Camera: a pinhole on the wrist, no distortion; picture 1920 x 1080 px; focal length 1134.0 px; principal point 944.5 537.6 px. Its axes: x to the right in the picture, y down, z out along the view. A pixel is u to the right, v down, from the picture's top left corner.
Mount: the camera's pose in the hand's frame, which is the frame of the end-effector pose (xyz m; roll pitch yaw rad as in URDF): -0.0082 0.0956 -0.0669 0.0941 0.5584 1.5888
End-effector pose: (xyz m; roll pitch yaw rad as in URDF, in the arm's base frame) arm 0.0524 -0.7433 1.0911 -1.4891 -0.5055 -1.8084
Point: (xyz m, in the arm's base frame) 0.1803 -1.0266 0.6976
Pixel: 1546 530
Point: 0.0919 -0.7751 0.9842
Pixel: 393 947
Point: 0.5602 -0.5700 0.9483
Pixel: outside the picture
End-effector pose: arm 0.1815 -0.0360 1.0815 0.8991 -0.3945 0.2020
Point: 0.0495 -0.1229 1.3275
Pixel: 644 767
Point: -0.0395 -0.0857 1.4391
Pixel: 1001 816
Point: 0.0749 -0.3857 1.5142
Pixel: 403 615
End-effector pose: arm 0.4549 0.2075 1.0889 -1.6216 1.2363 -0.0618
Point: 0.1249 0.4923 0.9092
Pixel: 1068 469
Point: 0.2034 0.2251 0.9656
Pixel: 1678 342
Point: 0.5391 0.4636 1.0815
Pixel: outside the picture
